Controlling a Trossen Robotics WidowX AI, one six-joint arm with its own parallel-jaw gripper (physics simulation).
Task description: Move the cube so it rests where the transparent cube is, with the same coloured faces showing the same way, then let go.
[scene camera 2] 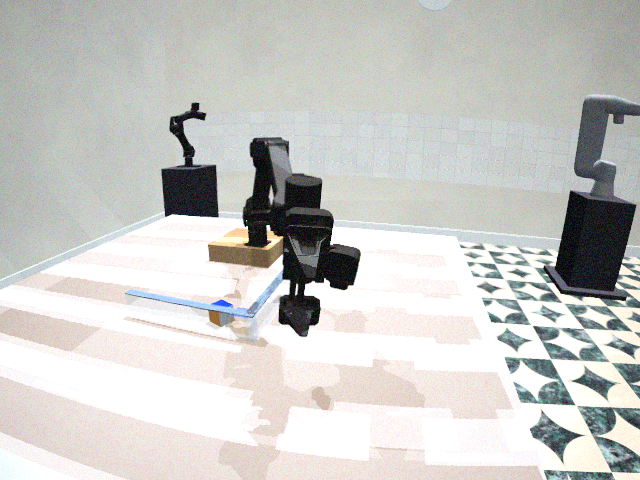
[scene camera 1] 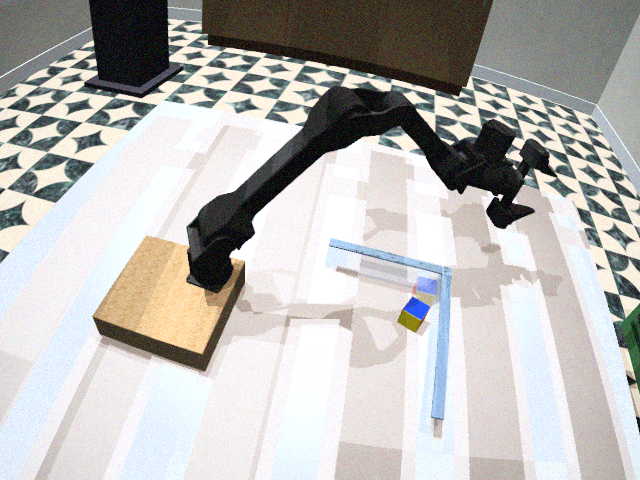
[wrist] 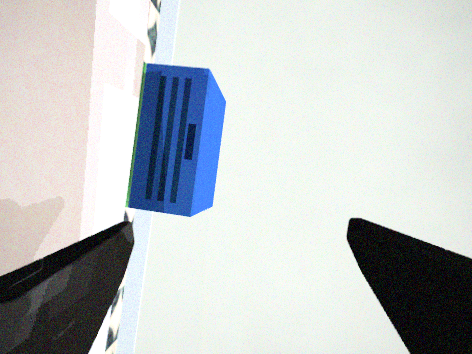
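Seen in the pictures: gripper, fingertip midpoint: (scene camera 2: 306, 309) (scene camera 1: 545, 193) (wrist: 242, 229); arm's base at its link origin: (scene camera 2: 258, 243) (scene camera 1: 209, 274).
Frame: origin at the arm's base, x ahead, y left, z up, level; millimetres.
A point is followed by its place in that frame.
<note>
The cube (scene camera 1: 413, 314) (scene camera 2: 220, 312) rests on the table inside the corner of the blue-topped wall. It shows a blue top, a yellow side in scene view 1 and an orange side in scene view 2. The transparent cube (scene camera 1: 426, 288) (scene camera 2: 240, 320) stands right beside it, nearer the corner, with a blue top, a pale yellow side and a reddish side; the two cubes are turned differently. My gripper (scene camera 1: 543, 190) {x 563, y 361, z 133 mm} (wrist: 242, 229) {x 563, y 361, z 133 mm} is open and empty, high above the table beyond the wall's corner, away from the cube. In scene view 2 the near finger partly hides the other.
The L-shaped wall with blue top edges (scene camera 1: 440, 351) {x 408, y -5, z 3 mm} (scene camera 2: 175, 300) {x 411, y 11, z 3 mm} stands close beside both cubes. The arm's wooden base block (scene camera 1: 155, 299) {x -60, y -87, z -2 mm} (scene camera 2: 242, 254) {x 50, y -28, z -22 mm} is on the table. A blue cabinet-like box (wrist: 172, 140) shows past the table in the wrist view. Other robots stand on dark pedestals behind.
</note>
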